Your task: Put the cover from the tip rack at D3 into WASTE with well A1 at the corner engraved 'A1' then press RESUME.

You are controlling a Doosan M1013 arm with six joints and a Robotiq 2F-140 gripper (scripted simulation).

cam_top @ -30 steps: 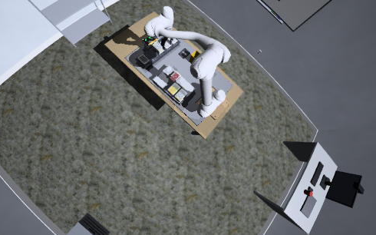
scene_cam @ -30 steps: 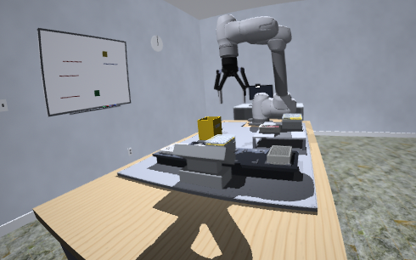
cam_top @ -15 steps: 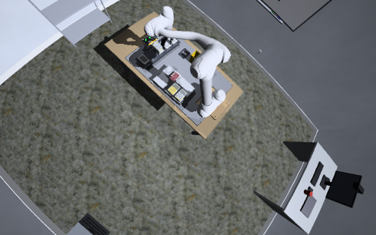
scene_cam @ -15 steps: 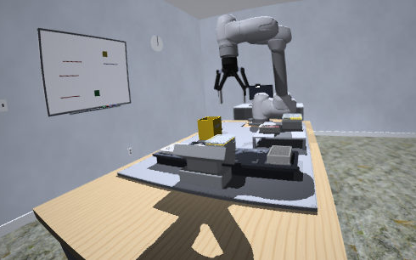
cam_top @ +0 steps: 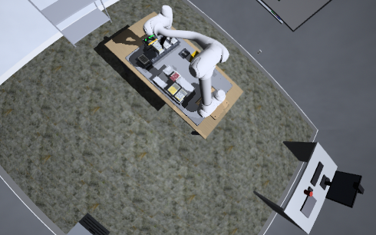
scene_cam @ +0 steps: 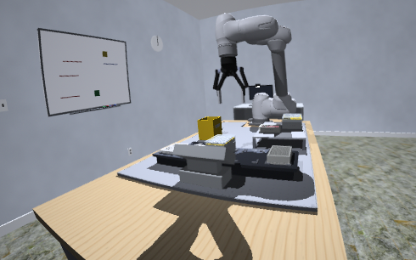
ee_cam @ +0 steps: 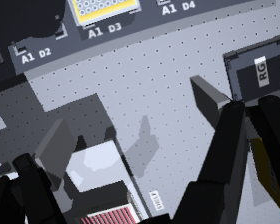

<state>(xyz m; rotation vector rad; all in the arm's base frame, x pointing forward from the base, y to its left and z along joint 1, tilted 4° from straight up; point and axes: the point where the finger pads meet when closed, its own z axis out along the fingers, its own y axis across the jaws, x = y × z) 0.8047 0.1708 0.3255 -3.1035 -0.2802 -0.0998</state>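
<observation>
The yellow-framed tip rack is 18 cm below my hand, 14 cm ahead of it and 2 cm to the left of it. The rest, counted from my hand: yellow waste bin 32 cm to the right, 24 cm behind, 23 cm below; then raised shelf 37 cm behind, 22 cm below, 14 cm to the left; then red-topped labware item 30 cm behind, 20 cm below, 9 cm to the left.
</observation>
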